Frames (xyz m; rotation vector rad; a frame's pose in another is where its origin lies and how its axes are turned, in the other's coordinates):
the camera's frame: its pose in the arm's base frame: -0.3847 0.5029 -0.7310 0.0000 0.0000 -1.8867
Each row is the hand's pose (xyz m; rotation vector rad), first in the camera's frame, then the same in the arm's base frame.
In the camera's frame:
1: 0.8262 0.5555 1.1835 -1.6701 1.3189 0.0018
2: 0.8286 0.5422 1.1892 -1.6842 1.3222 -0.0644
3: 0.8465 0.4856 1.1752 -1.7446 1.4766 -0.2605
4: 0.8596 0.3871 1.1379 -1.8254 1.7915 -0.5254
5: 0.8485 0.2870 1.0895 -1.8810 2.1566 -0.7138
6: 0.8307 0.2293 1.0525 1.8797 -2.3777 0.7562
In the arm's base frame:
1: -0.1134 -0.4550 0.4525 0.0958 2.3358 -1.0494
2: -0.1268 -0.4531 0.4582 0.0906 2.3747 -1.0927
3: -0.1861 -0.4526 0.4442 0.1944 2.5897 -1.1202
4: -0.2838 -0.4344 0.4069 -0.4387 -2.9309 1.0228
5: -0.3755 -0.3928 0.3585 -0.6260 -2.7213 0.6336
6: -0.4248 -0.3579 0.3215 -0.7344 -2.6090 0.3770

